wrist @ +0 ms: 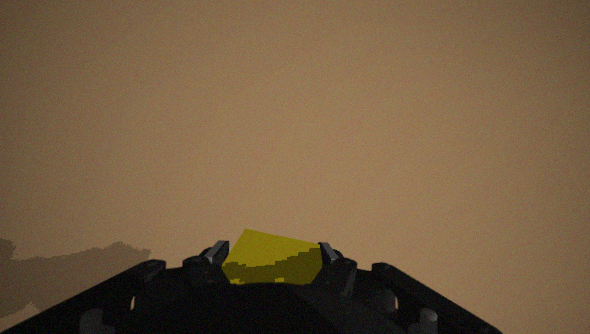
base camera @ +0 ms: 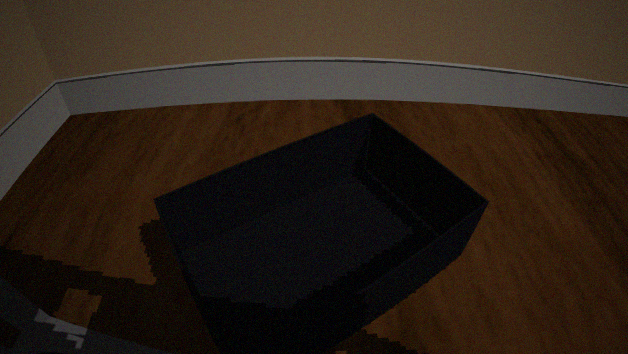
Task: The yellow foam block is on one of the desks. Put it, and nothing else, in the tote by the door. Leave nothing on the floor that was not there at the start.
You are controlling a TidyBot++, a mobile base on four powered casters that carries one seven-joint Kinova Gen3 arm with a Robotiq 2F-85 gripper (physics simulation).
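Places are measured from the arm's base along level axes (x right, y down, z ahead), in metres.
Where they show: gripper, fingertip midpoint: point(wrist: 273, 255).
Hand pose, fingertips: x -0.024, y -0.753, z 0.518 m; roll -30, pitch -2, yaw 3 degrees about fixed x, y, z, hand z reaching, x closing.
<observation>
After its pixels a point has its place.
The yellow foam block point(wrist: 272, 255) @(x -0.024, y -0.764, z 0.507 m) is between the fingertips at the bottom middle of the wrist view, partly in shadow. My gripper point(wrist: 273, 255) @(x -0.024, y -0.753, z 0.518 m) is shut on it, one finger against each side, with a tan wall behind. The dark tote point(base camera: 430, 175) @(x 0.109, y 0.320, z 0.403 m) stands on the floor in the middle of the base camera view, close to the base. Its open top shows and no block shows inside, though its near part is in deep shadow. The gripper does not show in the base camera view, so its place over or beside the tote cannot be told.
A tan wall point(base camera: 320, 30) @(x -0.055, y 0.253, z 0.707 m) point(wrist: 295, 125) @(x -0.007, y -0.793, z 0.714 m) with a white baseboard point(base camera: 320, 80) @(x -0.052, y 0.353, z 0.694 m) runs behind the tote, and a room corner is at the left. Wooden floor point(base camera: 540, 240) @(x 0.299, y 0.397, z 0.370 m) surrounds the tote. A grey edge, seemingly of the base, shows at the lower left. A shadow lies on the wall in the wrist view.
</observation>
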